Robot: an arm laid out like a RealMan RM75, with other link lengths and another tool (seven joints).
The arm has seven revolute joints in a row. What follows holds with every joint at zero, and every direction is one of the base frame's.
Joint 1 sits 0.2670 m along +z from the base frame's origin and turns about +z.
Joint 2 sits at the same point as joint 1 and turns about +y.
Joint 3 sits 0.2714 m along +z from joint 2 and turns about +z.
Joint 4 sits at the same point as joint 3 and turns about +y.
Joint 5 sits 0.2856 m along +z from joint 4 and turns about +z.
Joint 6 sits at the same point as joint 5 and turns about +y.
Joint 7 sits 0.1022 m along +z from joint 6 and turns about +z.
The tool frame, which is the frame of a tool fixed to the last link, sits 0.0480 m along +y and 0.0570 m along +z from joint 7; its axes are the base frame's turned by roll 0.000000, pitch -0.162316 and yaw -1.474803 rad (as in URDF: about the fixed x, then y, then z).
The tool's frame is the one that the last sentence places.
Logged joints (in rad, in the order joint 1, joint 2, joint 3, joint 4, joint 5, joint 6, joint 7), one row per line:
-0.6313 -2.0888 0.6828 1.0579 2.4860 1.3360 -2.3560
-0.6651 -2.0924 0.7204 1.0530 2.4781 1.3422 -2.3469
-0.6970 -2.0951 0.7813 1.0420 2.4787 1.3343 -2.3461
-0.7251 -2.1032 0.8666 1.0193 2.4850 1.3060 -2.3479
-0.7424 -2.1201 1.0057 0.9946 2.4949 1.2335 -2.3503
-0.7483 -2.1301 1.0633 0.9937 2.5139 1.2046 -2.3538
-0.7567 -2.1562 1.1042 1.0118 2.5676 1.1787 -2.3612
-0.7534 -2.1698 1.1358 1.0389 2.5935 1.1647 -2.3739
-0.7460 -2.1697 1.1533 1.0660 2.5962 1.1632 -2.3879
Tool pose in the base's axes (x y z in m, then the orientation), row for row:
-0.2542 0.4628 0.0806 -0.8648 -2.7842 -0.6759
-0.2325 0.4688 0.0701 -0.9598 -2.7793 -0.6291
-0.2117 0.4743 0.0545 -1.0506 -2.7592 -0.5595
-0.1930 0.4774 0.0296 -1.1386 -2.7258 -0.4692
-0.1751 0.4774 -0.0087 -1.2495 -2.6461 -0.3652
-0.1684 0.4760 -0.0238 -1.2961 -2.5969 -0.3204
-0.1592 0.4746 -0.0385 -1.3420 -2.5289 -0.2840
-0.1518 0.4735 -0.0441 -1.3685 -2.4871 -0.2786
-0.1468 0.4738 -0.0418 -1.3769 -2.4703 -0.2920
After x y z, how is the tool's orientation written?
As a rotation vector, in radians.
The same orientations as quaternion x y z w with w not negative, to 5 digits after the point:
-0.28817 -0.92774 -0.22522 0.07436
-0.31847 -0.92221 -0.20874 0.06729
-0.34880 -0.91606 -0.18576 0.06825
-0.37959 -0.90873 -0.15642 0.07519
-0.42174 -0.89314 -0.12327 0.09616
-0.44115 -0.88390 -0.10905 0.11057
-0.46239 -0.87133 -0.09785 0.13193
-0.47477 -0.86284 -0.09665 0.14410
-0.47891 -0.85920 -0.10156 0.14867

